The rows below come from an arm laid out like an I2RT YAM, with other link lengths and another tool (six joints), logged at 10 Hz.
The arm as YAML. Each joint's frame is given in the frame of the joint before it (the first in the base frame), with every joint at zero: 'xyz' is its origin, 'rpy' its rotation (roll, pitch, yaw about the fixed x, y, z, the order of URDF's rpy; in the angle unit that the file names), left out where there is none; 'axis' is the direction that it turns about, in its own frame. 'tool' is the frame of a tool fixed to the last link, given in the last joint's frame.
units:
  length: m
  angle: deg
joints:
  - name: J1
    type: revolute
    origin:
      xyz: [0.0, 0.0, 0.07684]
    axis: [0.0, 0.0, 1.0]
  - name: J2
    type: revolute
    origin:
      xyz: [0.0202, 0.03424, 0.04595]
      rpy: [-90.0, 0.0, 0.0]
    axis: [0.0, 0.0, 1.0]
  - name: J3
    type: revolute
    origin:
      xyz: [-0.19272, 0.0, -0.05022]
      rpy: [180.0, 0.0, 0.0]
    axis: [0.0, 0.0, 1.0]
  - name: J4
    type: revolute
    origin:
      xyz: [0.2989, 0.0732, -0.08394]
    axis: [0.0, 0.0, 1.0]
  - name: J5
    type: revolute
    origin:
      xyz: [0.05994, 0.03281, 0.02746]
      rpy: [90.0, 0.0, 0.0]
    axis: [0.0, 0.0, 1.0]
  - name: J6
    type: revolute
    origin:
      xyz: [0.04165, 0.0, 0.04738]
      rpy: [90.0, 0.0, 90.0]
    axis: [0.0, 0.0, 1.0]
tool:
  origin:
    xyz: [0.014, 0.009, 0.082]
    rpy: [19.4, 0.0, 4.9]
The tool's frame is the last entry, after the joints.
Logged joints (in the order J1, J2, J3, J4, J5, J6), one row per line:
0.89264 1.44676 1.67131 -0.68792 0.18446 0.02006
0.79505 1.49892 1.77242 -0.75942 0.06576 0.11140
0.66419 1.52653 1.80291 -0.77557 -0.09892 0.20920
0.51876 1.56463 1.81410 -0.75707 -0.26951 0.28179
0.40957 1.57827 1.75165 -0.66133 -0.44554 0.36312
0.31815 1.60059 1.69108 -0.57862 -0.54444 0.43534
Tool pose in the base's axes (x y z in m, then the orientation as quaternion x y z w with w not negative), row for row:
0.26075 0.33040 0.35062 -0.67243 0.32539 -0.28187 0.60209
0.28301 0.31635 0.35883 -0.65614 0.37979 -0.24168 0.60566
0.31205 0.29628 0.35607 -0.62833 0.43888 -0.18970 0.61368
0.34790 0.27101 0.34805 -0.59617 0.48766 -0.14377 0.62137
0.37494 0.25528 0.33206 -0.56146 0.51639 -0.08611 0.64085
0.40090 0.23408 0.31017 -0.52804 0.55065 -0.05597 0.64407
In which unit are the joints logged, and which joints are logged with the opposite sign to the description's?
The joints are logged in radians. Opposite sign: none.
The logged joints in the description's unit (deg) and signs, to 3 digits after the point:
51.145 82.893 95.759 -39.415 10.569 1.149
45.553 85.882 101.552 -43.512 3.768 6.383
38.055 87.464 103.299 -44.437 -5.668 11.986
29.723 89.647 103.940 -43.377 -15.442 16.145
23.467 90.428 100.362 -37.891 -25.528 20.805
18.229 91.707 96.892 -33.152 -31.194 24.943

